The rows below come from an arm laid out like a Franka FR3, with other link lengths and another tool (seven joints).
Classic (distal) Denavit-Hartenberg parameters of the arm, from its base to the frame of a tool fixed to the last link. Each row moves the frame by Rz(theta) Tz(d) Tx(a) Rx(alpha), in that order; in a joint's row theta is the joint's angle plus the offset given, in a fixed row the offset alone. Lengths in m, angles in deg.
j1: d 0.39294; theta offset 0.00; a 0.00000; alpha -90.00
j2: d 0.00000; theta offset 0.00; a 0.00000; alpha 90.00
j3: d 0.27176; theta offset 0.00; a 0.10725; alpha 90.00
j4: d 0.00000; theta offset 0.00; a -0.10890; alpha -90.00
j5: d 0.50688; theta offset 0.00; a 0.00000; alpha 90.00
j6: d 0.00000; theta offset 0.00; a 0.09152; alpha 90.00
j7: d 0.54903; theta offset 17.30; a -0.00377; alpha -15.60
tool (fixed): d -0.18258; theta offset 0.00; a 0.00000; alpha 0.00
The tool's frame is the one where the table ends.
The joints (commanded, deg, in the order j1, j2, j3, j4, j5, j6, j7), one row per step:
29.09 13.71 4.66 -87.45 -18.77 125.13 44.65
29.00 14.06 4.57 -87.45 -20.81 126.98 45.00
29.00 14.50 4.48 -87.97 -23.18 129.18 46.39
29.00 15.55 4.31 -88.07 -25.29 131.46 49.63
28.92 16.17 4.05 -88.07 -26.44 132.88 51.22
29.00 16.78 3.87 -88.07 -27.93 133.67 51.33
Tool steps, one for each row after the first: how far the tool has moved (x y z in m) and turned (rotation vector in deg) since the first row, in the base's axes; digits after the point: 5 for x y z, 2 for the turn. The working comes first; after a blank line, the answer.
Tool pose at each row, in the base's axes (x y z in m, rotation vector in deg; the steps are taken from these numbers as rounded here):
0.82671 0.49215 0.35674 163.82 -35.75 37.25
0.83855 0.49087 0.36100 163.15 -35.07 40.63
0.84919 0.49062 0.35896 162.35 -35.13 43.71
0.86188 0.49142 0.35343 161.90 -37.91 45.95
0.87092 0.48944 0.35108 161.63 -39.38 47.38
0.87587 0.48794 0.34560 160.84 -38.16 48.78

0.01184 -0.00128 0.00426 -0.61 -2.20 0.50
0.02248 -0.00153 0.00222 -1.05 -4.27 0.50
0.03517 -0.00073 -0.00331 -0.30 -6.02 -1.06
0.04421 -0.00271 -0.00566 0.12 -7.10 -1.85
0.04916 -0.00421 -0.01114 -0.85 -7.94 -1.26

